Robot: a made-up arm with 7 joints.
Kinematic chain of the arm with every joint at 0, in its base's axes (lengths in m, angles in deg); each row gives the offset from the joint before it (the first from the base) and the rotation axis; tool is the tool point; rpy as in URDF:
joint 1: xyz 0 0 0.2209 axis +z
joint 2: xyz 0 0 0 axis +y
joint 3: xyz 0 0 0.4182 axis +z
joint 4: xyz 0.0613 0 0 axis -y
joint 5: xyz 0.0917 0 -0.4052 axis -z
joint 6: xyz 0 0 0 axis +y
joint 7: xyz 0.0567 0 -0.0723 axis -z
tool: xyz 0 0 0 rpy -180 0 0
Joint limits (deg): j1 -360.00..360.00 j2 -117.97..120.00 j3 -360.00..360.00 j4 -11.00..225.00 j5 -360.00..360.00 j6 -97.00..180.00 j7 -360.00..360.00
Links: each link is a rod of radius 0.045 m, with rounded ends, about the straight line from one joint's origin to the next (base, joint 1, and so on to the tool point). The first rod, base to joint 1, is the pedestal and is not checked.
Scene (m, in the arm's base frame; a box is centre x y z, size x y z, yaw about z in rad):
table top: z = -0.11
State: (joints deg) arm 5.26 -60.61 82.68 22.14 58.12 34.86 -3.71
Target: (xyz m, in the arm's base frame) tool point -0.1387 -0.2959 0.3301
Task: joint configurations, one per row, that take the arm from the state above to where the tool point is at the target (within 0.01 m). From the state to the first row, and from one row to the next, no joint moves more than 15 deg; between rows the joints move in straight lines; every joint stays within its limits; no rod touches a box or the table.
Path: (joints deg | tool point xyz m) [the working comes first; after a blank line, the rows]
Joints at the target: 76.88 16.86 163.09 26.17 61.10 62.48 -3.71
Straight joint move there: clear.

1: 17.20 -47.70 96.08 22.81 58.62 39.46 -3.71 | -0.1199 0.3140 0.1898
2: 29.13 -34.79 109.48 23.48 59.11 44.07 -3.71 | -0.2394 0.2291 0.1498
3: 41.07 -21.87 122.89 24.15 59.61 48.67 -3.71 | -0.3201 0.0892 0.1477
4: 53.01 -8.96 136.29 24.83 60.10 53.27 -3.71 | -0.3316 -0.0736 0.1837
5: 64.94 3.95 149.69 25.50 60.60 57.88 -3.71 | -0.2655 -0.2155 0.2495
6: 76.88 16.86 163.09 26.17 61.10 62.48 -3.71 | -0.1387 -0.2959 0.3301

